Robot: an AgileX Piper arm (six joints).
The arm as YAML. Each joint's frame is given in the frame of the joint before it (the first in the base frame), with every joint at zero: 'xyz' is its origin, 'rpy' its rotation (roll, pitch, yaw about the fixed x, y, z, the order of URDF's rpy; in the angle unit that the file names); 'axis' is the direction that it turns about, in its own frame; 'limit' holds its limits. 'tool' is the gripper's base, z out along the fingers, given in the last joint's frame.
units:
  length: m
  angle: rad
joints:
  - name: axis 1
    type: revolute
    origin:
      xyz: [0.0, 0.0, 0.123]
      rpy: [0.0, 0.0, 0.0]
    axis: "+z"
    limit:
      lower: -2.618
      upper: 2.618
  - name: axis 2
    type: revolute
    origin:
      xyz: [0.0, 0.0, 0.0]
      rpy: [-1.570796, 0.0, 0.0]
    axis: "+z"
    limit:
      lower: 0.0
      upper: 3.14
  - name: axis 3
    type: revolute
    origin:
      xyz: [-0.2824, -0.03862, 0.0]
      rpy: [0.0, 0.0, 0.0]
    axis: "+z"
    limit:
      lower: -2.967
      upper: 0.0
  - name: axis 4
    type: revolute
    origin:
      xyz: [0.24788, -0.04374, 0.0]
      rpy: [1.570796, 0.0, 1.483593]
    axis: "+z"
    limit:
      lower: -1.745
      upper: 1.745
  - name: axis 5
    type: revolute
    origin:
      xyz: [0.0, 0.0, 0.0]
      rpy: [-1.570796, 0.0, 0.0]
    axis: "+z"
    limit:
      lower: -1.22
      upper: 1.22
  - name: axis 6
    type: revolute
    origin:
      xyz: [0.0, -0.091, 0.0]
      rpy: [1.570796, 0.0, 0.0]
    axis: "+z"
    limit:
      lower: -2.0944
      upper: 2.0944
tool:
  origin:
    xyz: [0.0, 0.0, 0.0]
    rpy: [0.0, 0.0, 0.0]
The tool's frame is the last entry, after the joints.
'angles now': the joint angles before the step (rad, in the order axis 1, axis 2, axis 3, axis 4, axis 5, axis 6). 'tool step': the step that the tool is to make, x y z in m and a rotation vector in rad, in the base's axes. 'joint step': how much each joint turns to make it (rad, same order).
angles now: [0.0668, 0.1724, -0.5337, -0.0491, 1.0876, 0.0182]
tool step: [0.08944, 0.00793, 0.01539, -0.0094, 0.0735, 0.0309]
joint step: [0.0001, 0.4372, -0.0701, 0.0179, -0.2941, -0.0237]
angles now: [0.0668, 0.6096, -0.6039, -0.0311, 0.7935, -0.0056]
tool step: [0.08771, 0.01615, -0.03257, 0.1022, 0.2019, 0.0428]
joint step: [0.0000, 0.4419, -0.0755, 0.1864, -0.1678, -0.0994]
